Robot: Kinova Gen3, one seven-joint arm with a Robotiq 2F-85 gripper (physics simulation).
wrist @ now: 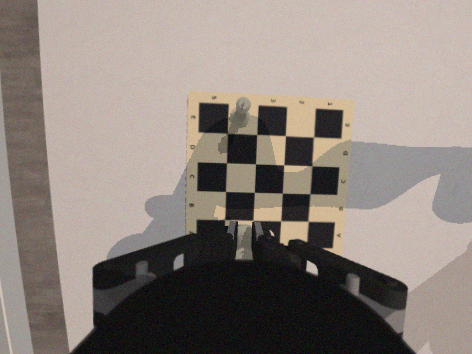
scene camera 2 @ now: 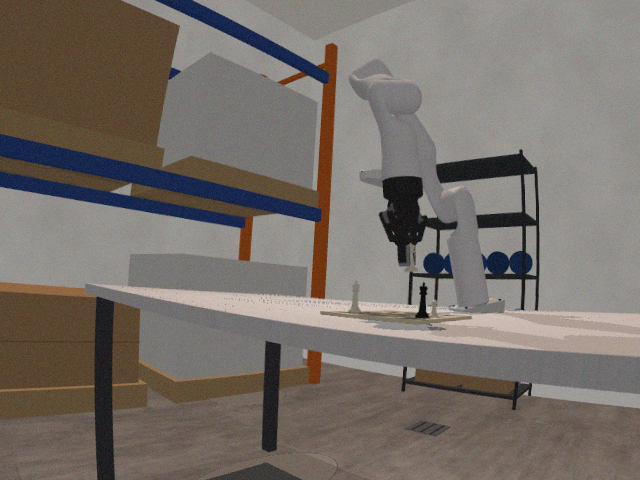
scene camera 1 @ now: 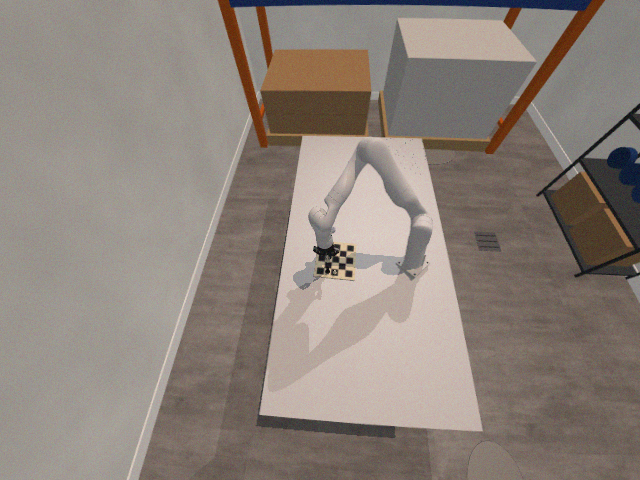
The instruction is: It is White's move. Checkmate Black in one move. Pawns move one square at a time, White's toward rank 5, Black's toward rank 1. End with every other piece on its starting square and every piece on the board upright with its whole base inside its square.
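Seen in the pictures: gripper, fingertip midpoint: (wrist: 244, 232) (scene camera 2: 407, 266) (scene camera 1: 327, 258); arm's base at its link origin: (scene camera 2: 473, 303) (scene camera 1: 413, 261).
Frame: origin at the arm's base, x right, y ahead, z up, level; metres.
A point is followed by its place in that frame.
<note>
My gripper (scene camera 1: 327, 256) @(z 0.077, x 0.019, y 0.459 m) (scene camera 2: 407, 255) @(z 0.077, x 0.019, y 0.459 m) (wrist: 244, 232) @(z 0.077, x 0.019, y 0.459 m) is shut on a white piece (scene camera 2: 411, 266) @(z 0.076, x 0.007, y 0.467 m) (wrist: 244, 245) @(z 0.095, x 0.015, y 0.461 m), held roughly upright well above the board (scene camera 1: 351, 254) @(z -0.016, x 0.074, y 0.323 m) (scene camera 2: 382, 316) @(z -0.015, x 0.044, y 0.501 m) (wrist: 348, 104) @(z -0.015, x 0.133, y 0.294 m). The held piece's type is hard to tell, as the fingers cover much of it. The white king (scene camera 2: 355, 298) @(z 0.012, x 0.134, y 0.444 m) (wrist: 242, 112) @(z 0.030, x 0.131, y 0.441 m) stands upright on E4. The black king (scene camera 1: 327, 270) @(z 0.003, x -0.019, y 0.464 m) (scene camera 2: 422, 301) @(z 0.014, x -0.018, y 0.468 m) stands upright on A4. A small white piece, apparently a pawn (scene camera 1: 334, 272) @(z -0.004, x -0.030, y 0.428 m) (scene camera 2: 434, 308) @(z 0.001, x -0.028, y 0.429 m), stands beside it on A3. In the wrist view the gripper hides most of row A.
The board lies on the long white table (scene camera 1: 372, 351) @(z -0.021, x -0.423, y 0.288 m) (scene camera 2: 206, 302) @(z -0.021, x 0.451, y 0.557 m) near its left edge in scene camera 1. The arm's base (scene camera 1: 413, 268) @(z 0.011, x -0.045, y 0.012 m) stands to the board's right. The upright pieces on rows A and E rise from the board. Shelving and boxes stand beyond the table.
</note>
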